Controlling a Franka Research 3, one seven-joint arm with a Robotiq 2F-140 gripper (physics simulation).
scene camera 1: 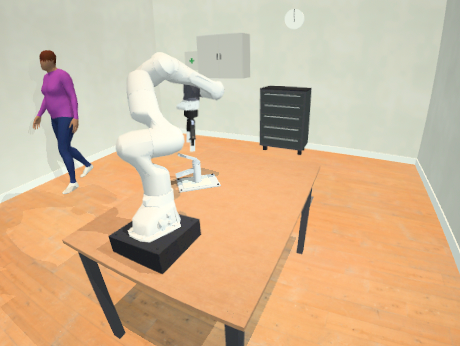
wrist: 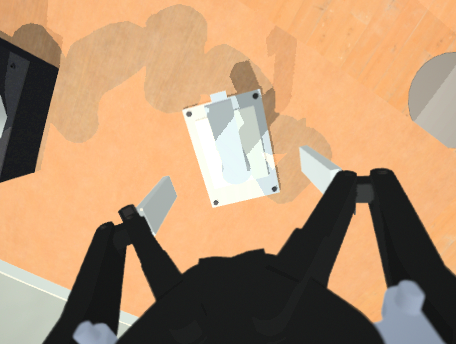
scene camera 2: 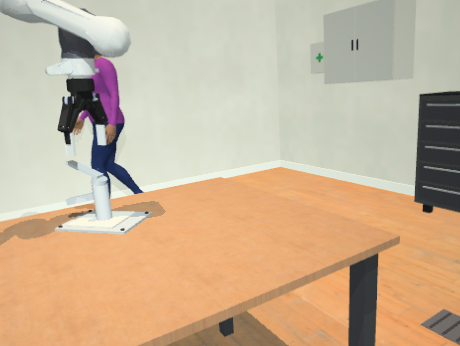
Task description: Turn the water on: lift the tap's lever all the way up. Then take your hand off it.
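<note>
The white tap point(scene camera 1: 197, 175) point(scene camera 2: 103, 202) stands upright on its base plate point(scene camera 1: 212, 185) point(scene camera 2: 129, 225) point(wrist: 212, 195). Its lever point(scene camera 1: 189, 157) point(scene camera 2: 86, 169) point(wrist: 223, 125) slopes upward from the top of the column to its free end, above the spout point(scene camera 1: 185, 174) point(scene camera 2: 79, 199) point(wrist: 218, 96). My gripper point(scene camera 1: 190, 145) point(scene camera 2: 86, 145) point(wrist: 234, 173) is wide open and points down above the lever. A gap shows between the fingertips and the lever in both scene views, and nothing is between the fingers.
The tap stands on the wooden table point(scene camera 1: 240, 220) point(scene camera 2: 210, 260). The arm's black base block point(scene camera 1: 167, 247) point(wrist: 40, 115) is at the table's near end in scene view 1. A person point(scene camera 1: 60, 95) point(scene camera 2: 110, 90) is beyond the table. A dark drawer cabinet point(scene camera 1: 285, 120) point(scene camera 2: 440, 150) stands farther back.
</note>
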